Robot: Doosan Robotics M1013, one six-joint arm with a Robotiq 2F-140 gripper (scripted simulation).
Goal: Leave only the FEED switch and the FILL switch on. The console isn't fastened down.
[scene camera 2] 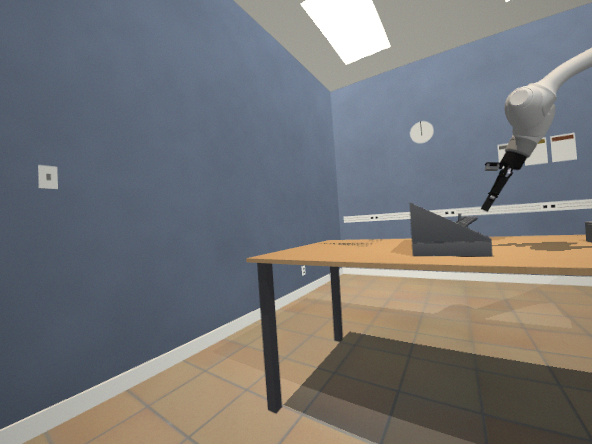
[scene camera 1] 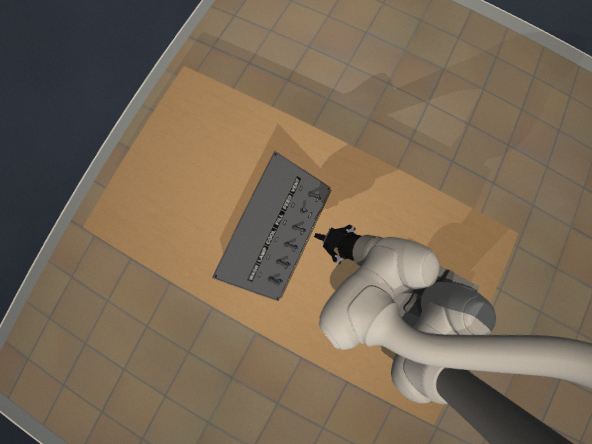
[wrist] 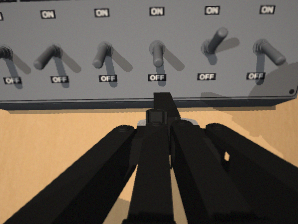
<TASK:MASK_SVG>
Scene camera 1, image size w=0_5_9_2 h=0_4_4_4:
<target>grey console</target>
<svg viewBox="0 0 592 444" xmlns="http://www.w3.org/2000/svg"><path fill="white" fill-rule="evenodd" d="M274 152L212 278L279 301L331 187L278 152Z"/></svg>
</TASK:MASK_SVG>
